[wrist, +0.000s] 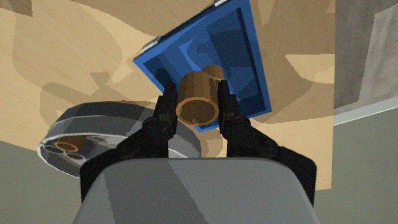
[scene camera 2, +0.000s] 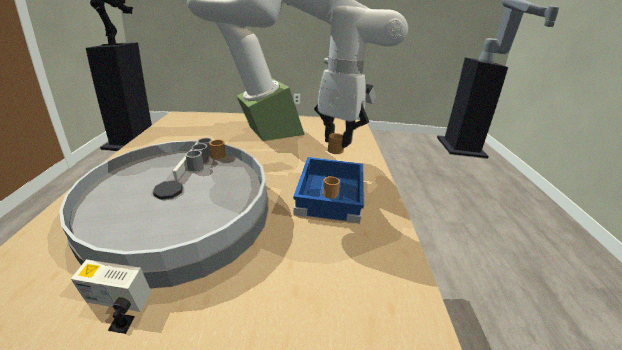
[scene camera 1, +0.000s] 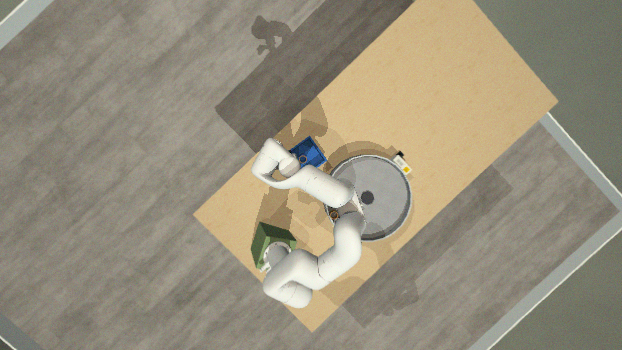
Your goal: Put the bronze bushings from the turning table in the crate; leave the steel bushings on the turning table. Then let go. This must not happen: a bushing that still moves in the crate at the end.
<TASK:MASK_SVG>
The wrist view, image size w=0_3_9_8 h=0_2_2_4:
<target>my gripper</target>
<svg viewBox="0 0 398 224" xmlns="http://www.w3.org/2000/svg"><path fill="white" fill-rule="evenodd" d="M317 166L310 158L284 146L278 146L276 141L251 126L249 118L240 113L236 94L230 94L227 80L218 82L217 93L219 130L222 138L224 137L227 140L226 157L169 158L168 141L176 134L178 120L176 115L178 98L176 85L173 81L166 82L163 96L158 97L153 117L145 119L140 130L120 142L115 149L112 148L95 156L81 166L80 187L82 205L72 224L320 224L313 209Z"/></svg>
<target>bronze bushing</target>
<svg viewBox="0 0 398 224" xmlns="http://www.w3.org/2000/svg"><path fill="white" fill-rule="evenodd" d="M192 71L181 79L176 104L176 115L186 124L194 126L206 125L213 122L219 114L215 80L206 72Z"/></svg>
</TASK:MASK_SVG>
